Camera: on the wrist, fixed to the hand. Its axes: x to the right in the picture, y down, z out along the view.
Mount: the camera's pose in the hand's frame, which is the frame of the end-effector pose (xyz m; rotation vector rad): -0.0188 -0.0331 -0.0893 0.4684 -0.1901 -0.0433
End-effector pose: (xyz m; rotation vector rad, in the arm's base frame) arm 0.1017 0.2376 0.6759 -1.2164 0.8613 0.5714
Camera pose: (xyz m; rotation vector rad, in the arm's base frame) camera 0.0936 0.1440 0.7005 -0.7402 0.7516 0.4115
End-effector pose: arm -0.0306 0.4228 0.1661 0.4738 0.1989 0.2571
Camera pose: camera -0.0640 0.4267 0.0750 0.9528 0.0814 0.1196
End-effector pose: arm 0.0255 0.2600 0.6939 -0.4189 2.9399 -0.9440
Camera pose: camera 0.0423 0.2898 0.7847 -0.5122 2.4435 -1.4547
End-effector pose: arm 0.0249 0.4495 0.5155 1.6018 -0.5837 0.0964
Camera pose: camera 0.0474 0.5404 0.4898 2.0933 -0.7080 0.0503
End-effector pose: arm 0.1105 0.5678 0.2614 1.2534 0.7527 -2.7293
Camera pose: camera 0.1780 0.6339 0.2391 -0.9308 -0.1133 2.8558
